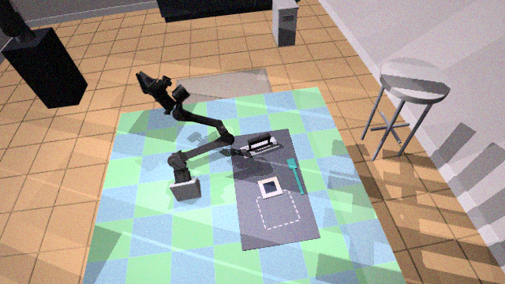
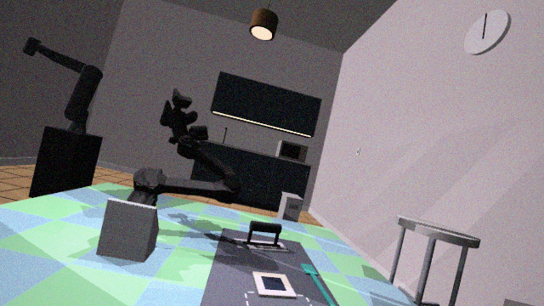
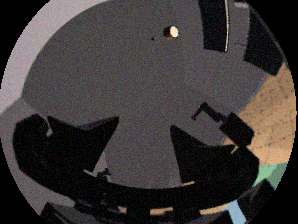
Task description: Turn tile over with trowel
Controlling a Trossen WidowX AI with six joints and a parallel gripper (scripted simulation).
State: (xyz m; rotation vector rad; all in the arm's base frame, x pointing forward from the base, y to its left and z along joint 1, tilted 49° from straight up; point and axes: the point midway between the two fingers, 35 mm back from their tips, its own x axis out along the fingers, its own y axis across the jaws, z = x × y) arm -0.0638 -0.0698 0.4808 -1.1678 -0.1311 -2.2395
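Now: the dark-handled float 520 mm ahead of my gripper tip, 460 mm below it and 90 mm to the right of it. The rest, counted from my gripper tip: teal trowel (660 mm ahead, 490 mm below, 280 mm to the right); then mat (520 mm ahead, 510 mm below, 310 mm to the right); then tile (520 mm ahead, 490 mm below, 350 mm to the right).
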